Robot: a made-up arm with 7 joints. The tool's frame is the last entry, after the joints.
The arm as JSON. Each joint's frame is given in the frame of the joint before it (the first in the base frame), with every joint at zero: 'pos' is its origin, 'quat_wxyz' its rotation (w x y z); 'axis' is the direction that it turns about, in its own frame. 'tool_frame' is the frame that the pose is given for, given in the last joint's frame.
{
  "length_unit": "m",
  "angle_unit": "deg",
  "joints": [
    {
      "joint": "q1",
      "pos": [
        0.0,
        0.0,
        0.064
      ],
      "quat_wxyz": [
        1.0,
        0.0,
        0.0,
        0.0
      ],
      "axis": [
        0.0,
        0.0,
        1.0
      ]
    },
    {
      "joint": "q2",
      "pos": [
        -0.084,
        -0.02,
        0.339
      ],
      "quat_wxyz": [
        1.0,
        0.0,
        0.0,
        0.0
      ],
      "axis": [
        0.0,
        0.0,
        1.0
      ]
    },
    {
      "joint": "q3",
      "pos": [
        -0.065,
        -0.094,
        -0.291
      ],
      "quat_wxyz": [
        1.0,
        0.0,
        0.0,
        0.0
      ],
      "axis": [
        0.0,
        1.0,
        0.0
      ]
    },
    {
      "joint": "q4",
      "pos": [
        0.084,
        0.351,
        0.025
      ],
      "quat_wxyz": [
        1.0,
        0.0,
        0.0,
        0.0
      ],
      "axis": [
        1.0,
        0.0,
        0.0
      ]
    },
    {
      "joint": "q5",
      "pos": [
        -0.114,
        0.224,
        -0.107
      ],
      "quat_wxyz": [
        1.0,
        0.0,
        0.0,
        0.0
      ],
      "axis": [
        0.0,
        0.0,
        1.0
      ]
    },
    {
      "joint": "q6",
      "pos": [
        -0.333,
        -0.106,
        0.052
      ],
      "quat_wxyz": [
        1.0,
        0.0,
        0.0,
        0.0
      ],
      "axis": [
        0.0,
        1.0,
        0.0
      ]
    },
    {
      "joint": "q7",
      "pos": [
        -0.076,
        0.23,
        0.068
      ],
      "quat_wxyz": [
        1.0,
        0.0,
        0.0,
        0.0
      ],
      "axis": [
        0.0,
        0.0,
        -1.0
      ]
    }
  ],
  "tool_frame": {
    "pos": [
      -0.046,
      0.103,
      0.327
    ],
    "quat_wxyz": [
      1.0,
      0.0,
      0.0,
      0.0
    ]
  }
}
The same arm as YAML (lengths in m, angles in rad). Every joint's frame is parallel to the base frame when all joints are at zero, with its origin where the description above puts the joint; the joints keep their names.
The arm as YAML. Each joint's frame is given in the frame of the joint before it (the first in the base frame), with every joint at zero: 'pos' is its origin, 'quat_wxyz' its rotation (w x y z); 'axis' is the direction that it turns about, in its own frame. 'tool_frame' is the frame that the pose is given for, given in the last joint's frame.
length_unit: m
angle_unit: rad
joints:
  - joint: q1
    pos: [0.0, 0.0, 0.064]
    quat_wxyz: [1.0, 0.0, 0.0, 0.0]
    axis: "+z"
  - joint: q2
    pos: [-0.084, -0.02, 0.339]
    quat_wxyz: [1.0, 0.0, 0.0, 0.0]
    axis: "+z"
  - joint: q3
    pos: [-0.065, -0.094, -0.291]
    quat_wxyz: [1.0, 0.0, 0.0, 0.0]
    axis: "+y"
  - joint: q4
    pos: [0.084, 0.351, 0.025]
    quat_wxyz: [1.0, 0.0, 0.0, 0.0]
    axis: "+x"
  - joint: q5
    pos: [-0.114, 0.224, -0.107]
    quat_wxyz: [1.0, 0.0, 0.0, 0.0]
    axis: "+z"
  - joint: q6
    pos: [-0.333, -0.106, 0.052]
    quat_wxyz: [1.0, 0.0, 0.0, 0.0]
    axis: "+y"
  - joint: q7
    pos: [-0.076, 0.23, 0.068]
    quat_wxyz: [1.0, 0.0, 0.0, 0.0]
    axis: "-z"
tool_frame:
  pos: [-0.046, 0.103, 0.327]
  quat_wxyz: [1.0, 0.0, 0.0, 0.0]

